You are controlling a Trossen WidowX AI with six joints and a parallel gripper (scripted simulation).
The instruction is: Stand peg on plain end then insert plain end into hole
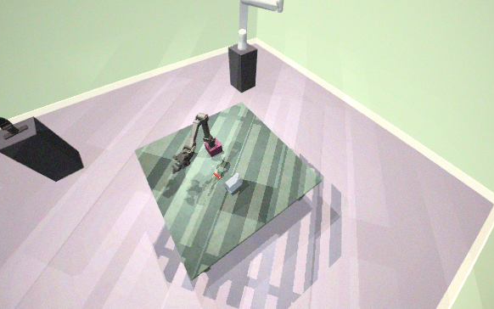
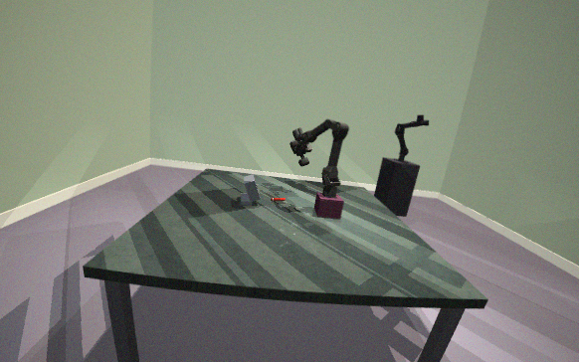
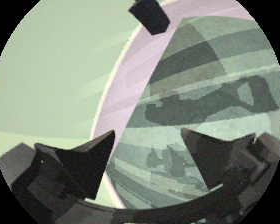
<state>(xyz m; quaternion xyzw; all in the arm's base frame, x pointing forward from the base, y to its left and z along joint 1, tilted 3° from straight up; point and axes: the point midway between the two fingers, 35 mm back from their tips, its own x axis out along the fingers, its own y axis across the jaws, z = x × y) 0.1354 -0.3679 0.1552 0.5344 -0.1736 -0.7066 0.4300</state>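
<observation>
The red peg is 140 mm ahead of my gripper tip, 280 mm to the left of it and 200 mm below it. Also, from my gripper tip: grey sloped panel (290 mm ahead, 330 mm to the left, 130 mm below).
</observation>
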